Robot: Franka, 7 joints.
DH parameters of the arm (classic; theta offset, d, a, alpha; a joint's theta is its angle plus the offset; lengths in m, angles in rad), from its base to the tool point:
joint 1: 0 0.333 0 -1.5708
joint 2: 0 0 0 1.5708
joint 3: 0 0.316 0.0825 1.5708
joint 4: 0 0 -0.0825 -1.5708
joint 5: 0 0.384 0 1.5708
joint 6: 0 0 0.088 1.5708
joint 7: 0 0.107 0 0
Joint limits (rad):
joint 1: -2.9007..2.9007
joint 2: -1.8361..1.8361
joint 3: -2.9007..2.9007
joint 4: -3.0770..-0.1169
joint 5: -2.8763..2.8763
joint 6: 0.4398..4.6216
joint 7: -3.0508..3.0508
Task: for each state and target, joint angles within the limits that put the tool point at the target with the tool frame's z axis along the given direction. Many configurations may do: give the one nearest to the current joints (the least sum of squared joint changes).
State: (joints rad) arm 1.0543 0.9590 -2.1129 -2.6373 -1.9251 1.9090 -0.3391
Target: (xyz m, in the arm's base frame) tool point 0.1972 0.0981 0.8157 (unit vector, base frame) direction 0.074 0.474 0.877
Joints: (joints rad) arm 1.3167 1.7870 -2.7701 -2.4003 -2.7019 1.9679 -0.3391
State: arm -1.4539 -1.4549 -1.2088 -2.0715 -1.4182 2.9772 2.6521
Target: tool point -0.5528 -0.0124 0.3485 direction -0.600 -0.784 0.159
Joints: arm -1.3656 -1.8361 -1.6132 -2.3134 -0.7916 3.1639 2.6521
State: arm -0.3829 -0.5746 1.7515 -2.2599 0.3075 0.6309 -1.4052
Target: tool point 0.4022 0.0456 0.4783 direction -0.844 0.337 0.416
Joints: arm -1.0911 0.2640 1.0327 -2.0571 1.0079 0.4398 -1.4052
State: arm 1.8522 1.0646 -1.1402 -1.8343 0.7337 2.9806 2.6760
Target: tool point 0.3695 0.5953 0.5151 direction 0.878 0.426 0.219
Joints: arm 1.9235 1.3608 -1.5860 -1.6085 0.7927 3.3960 2.6760
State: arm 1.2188 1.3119 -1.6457 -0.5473 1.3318 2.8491 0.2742
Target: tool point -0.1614 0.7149 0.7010 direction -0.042 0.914 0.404
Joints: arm 2.0878 1.1872 -1.4732 -0.4196 1.5860 3.2514 0.2742
